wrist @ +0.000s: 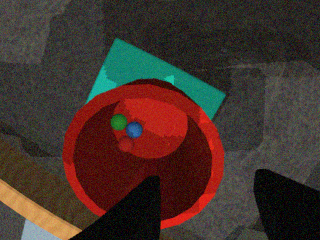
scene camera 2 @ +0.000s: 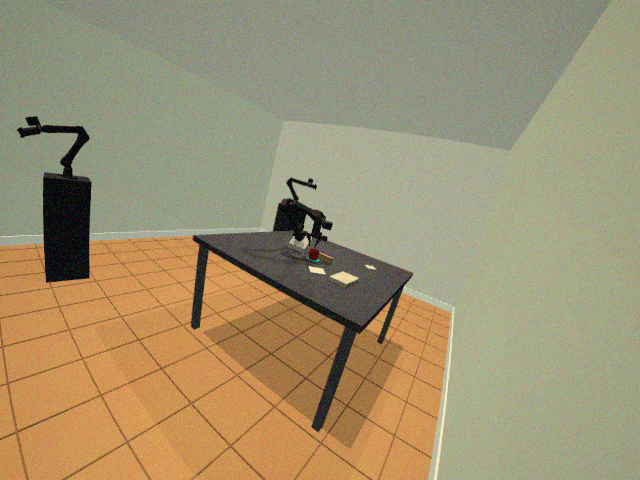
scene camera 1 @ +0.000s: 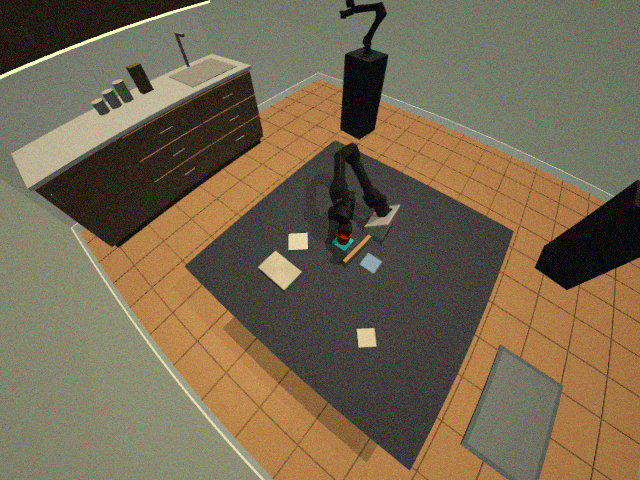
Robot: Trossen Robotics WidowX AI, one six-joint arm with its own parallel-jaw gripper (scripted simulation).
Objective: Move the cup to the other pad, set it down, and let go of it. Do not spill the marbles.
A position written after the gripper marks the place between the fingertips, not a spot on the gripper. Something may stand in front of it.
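Observation:
A red cup (wrist: 179, 143) and a teal pad (wrist: 124, 63) can be seen, along with the gripper (wrist: 208, 183).

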